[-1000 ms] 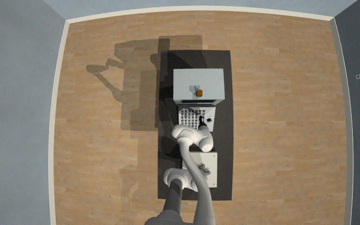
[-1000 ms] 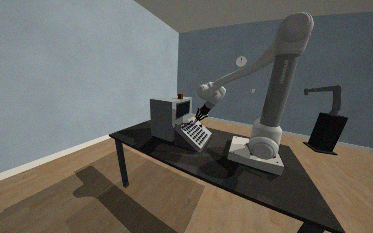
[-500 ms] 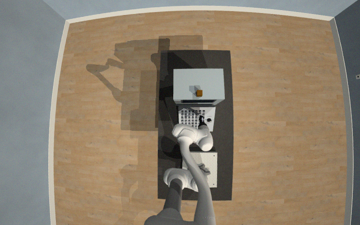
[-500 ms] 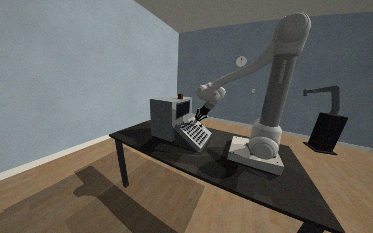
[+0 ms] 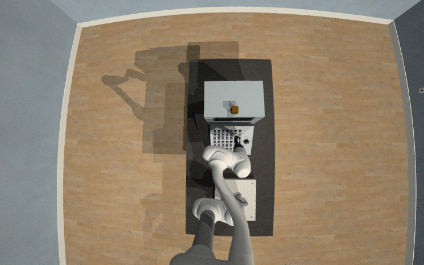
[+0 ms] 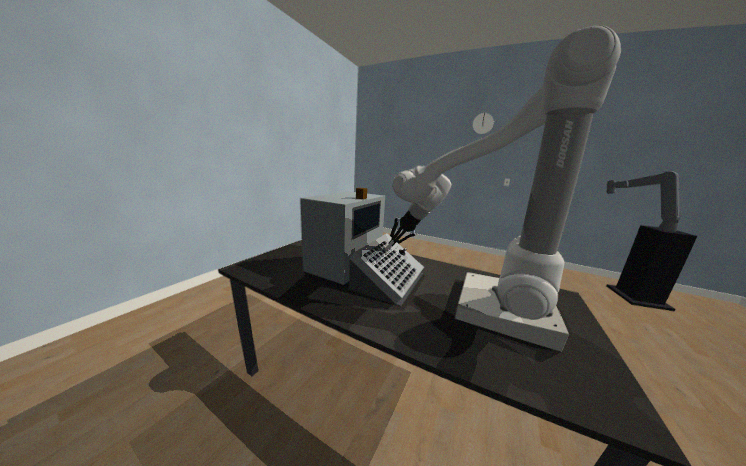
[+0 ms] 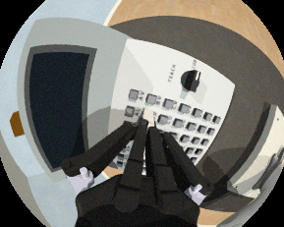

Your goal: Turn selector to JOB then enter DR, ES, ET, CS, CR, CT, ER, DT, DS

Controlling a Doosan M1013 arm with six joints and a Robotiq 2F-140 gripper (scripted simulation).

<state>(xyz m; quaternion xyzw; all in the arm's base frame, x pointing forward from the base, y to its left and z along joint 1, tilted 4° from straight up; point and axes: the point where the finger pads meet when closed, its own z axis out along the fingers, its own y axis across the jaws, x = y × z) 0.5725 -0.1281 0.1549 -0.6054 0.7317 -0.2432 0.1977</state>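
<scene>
The key lies 110 mm to the left of my hand, 80 mm below it and 50 mm behind it. The rest, counted from my hand: sloped keypad 100 mm below, 20 mm to the left, 10 mm behind; black selector knob 90 mm to the right, 60 mm behind, 50 mm below.
</scene>
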